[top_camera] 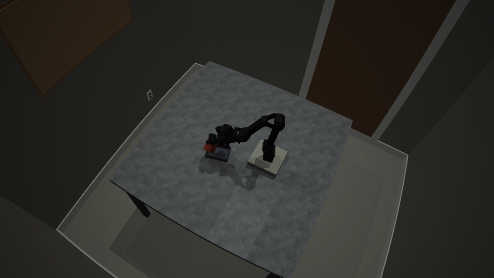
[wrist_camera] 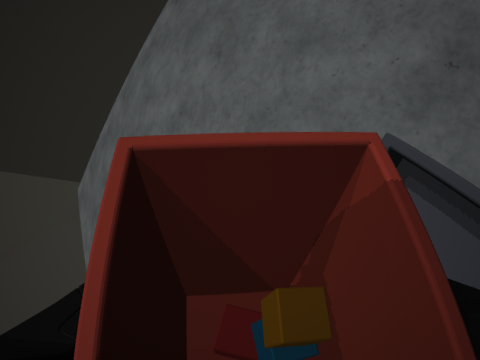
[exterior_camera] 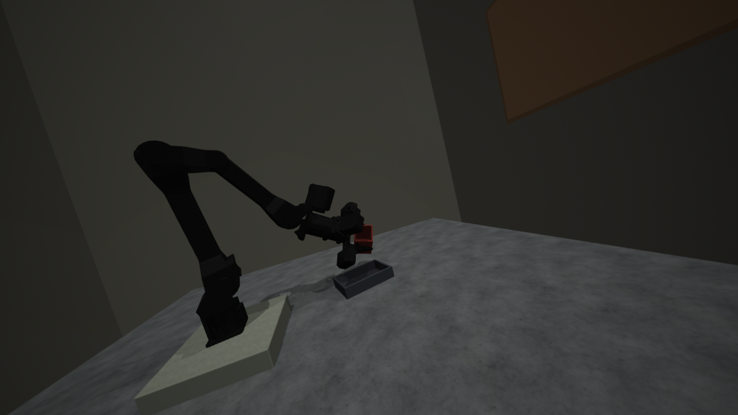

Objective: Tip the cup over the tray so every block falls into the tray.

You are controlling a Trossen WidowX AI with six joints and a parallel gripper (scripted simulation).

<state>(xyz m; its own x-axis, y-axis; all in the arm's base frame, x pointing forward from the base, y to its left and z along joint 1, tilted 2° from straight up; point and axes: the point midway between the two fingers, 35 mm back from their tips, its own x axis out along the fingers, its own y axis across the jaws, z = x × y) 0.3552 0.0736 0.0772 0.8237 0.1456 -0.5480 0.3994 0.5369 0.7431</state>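
Now: gripper tip 3 cm past the orange block. From my gripper tip the other things lie so: red square cup: 2 cm behind, 2 cm to the left.
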